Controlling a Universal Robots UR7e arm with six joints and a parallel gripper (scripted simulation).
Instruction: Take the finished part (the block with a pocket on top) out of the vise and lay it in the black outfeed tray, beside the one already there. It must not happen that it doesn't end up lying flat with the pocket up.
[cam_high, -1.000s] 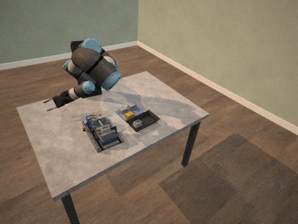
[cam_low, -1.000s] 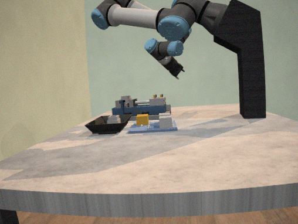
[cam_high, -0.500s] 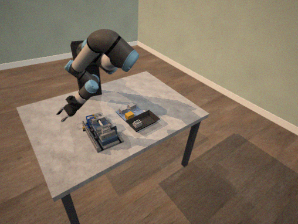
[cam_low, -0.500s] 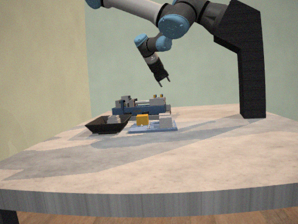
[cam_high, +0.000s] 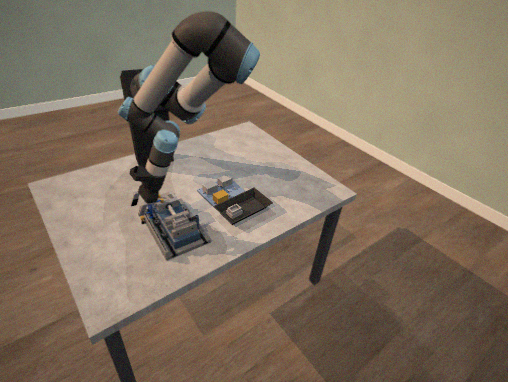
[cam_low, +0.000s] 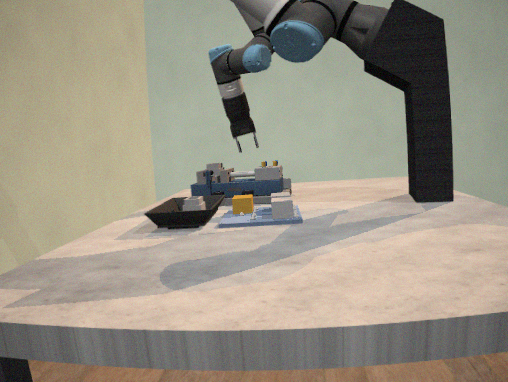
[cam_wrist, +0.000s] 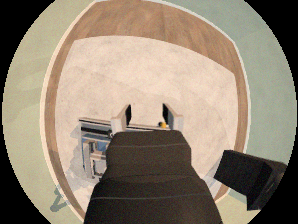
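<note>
The vise is 7 cm ahead of my hand, 11 cm to the left of it and 13 cm below it. From my hand the other things lie so: blue plate (11 cm ahead, 42 cm to the left, 16 cm below); then yellow block (14 cm ahead, 36 cm to the left, 14 cm below).
</note>
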